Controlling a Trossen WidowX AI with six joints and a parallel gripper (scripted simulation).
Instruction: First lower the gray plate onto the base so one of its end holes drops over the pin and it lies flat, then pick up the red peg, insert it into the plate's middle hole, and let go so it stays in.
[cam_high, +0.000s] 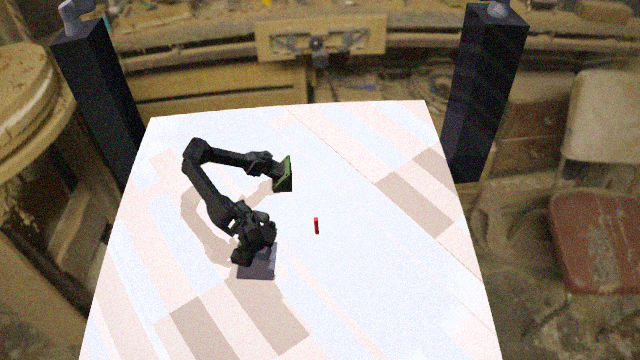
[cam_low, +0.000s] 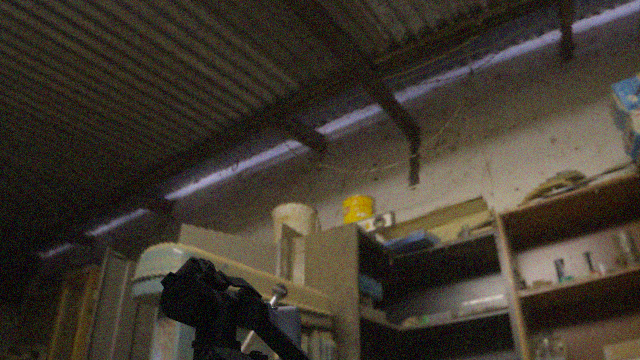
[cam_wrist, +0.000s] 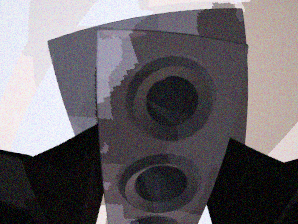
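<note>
My gripper tip is 40 mm above the dark square base, 10 mm to the right of it and 10 mm short of it. Also, from my gripper tip: gray plate 30 mm above; red peg 200 mm to the left, 80 mm behind, 10 mm below.
</note>
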